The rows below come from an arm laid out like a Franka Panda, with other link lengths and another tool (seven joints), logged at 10 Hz.
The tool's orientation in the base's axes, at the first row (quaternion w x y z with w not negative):
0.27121 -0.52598 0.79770 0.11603
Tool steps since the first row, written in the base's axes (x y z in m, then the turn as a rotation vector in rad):
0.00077 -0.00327 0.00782 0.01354 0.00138 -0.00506
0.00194 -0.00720 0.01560 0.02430 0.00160 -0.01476
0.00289 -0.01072 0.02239 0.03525 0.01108 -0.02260
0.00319 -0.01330 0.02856 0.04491 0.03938 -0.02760
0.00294 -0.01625 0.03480 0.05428 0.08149 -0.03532
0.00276 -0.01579 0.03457 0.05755 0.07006 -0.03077
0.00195 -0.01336 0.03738 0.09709 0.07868 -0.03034
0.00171 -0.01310 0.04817 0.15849 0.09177 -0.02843
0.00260 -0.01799 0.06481 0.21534 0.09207 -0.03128
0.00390 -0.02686 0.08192 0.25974 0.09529 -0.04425
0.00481 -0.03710 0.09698 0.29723 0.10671 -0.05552
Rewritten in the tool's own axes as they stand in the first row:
-0.00203 -0.00285 -0.00776 -0.00232 -0.01113 0.00903
-0.00365 -0.00634 -0.01567 -0.00033 -0.01977 0.02049
-0.00497 -0.00935 -0.02264 -0.00662 -0.02488 0.03483
-0.00648 -0.01132 -0.02886 -0.02871 -0.02122 0.05527
-0.00757 -0.01296 -0.03547 -0.05992 -0.01122 0.08437
-0.00775 -0.01258 -0.03512 -0.05455 -0.01942 0.07625
-0.01095 -0.01111 -0.03655 -0.07333 -0.05152 0.09223
-0.01707 -0.01187 -0.04542 -0.10294 -0.10160 0.11588
-0.02277 -0.01639 -0.06119 -0.11862 -0.15247 0.13604
-0.02576 -0.02300 -0.07909 -0.12723 -0.18988 0.16206
-0.02644 -0.02963 -0.09606 -0.14107 -0.21777 0.18838

